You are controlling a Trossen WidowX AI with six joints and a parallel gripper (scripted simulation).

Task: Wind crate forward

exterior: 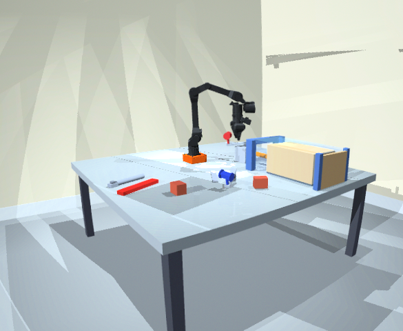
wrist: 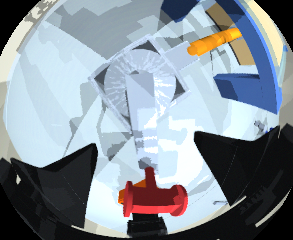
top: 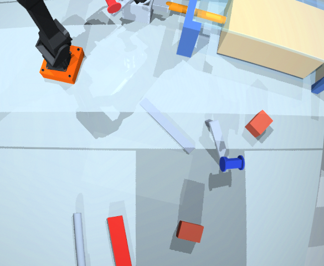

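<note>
My gripper tip is 2 cm above the grey crank handle, 1 cm to the left of it and 1 cm past it. Round my gripper tip: red knob (5 cm to the right, 3 cm behind, 1 cm above); then round winch (10 cm below, 3 cm to the left, 1 cm ahead); then blue steel frame (19 cm ahead, 3 cm to the left, 2 cm below).
</note>
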